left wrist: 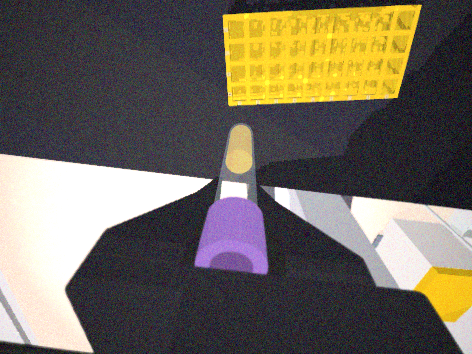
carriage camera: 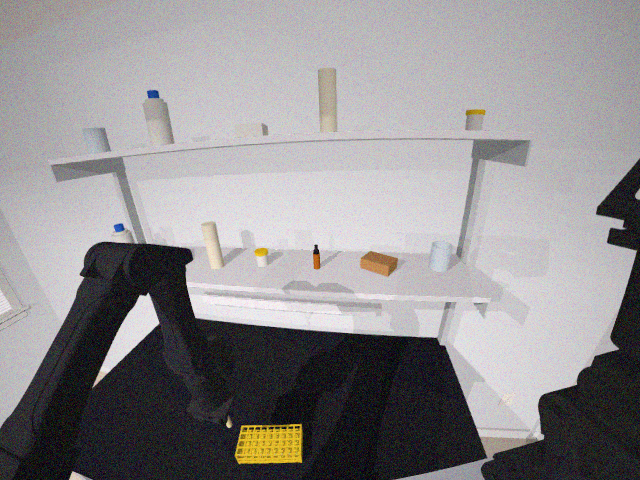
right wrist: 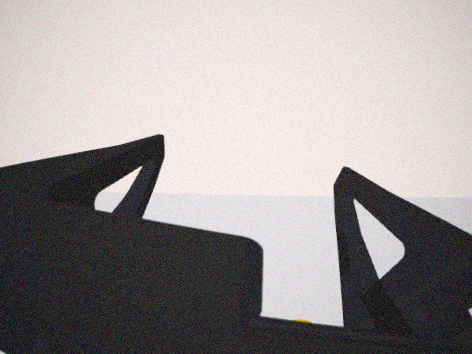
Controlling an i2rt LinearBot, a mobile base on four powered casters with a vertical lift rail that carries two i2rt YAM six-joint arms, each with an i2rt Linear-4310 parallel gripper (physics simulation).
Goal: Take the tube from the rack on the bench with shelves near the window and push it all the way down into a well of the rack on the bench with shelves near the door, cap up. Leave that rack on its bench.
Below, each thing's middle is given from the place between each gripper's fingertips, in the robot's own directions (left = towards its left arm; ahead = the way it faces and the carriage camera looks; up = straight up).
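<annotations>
Relative to the tube with purple cap (left wrist: 233,238), my left gripper is 10 mm below it and 20 mm short of it. Counted from my left hand, the yellow tube rack (left wrist: 267,56) is 210 mm below, 90 mm to the right and 40 mm ahead.
Counted from my right hand, the tube with purple cap is 660 mm below, 260 mm ahead and 550 mm to the left; the yellow tube rack is 880 mm below, 290 mm ahead and 460 mm to the left.
</annotations>
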